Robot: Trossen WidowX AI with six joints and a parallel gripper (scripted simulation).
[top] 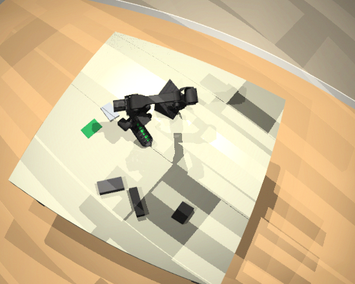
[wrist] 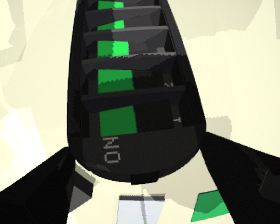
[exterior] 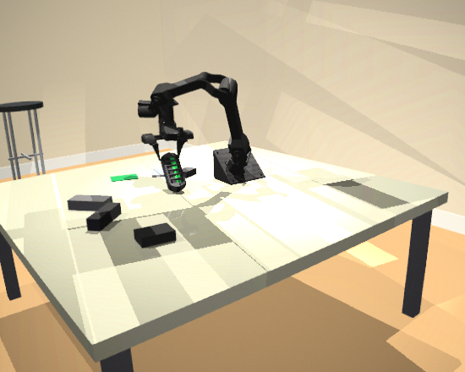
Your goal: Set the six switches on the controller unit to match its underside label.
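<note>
The dark block lies 13 cm behind my gripper tip, 9 cm to the right of it and 9 cm below it. The rest, counted from my gripper tip: pale grey module: 6 cm behind, 20 cm to the right, 10 cm below; then green flat plate: 9 cm ahead, 24 cm to the right, 10 cm below.
</note>
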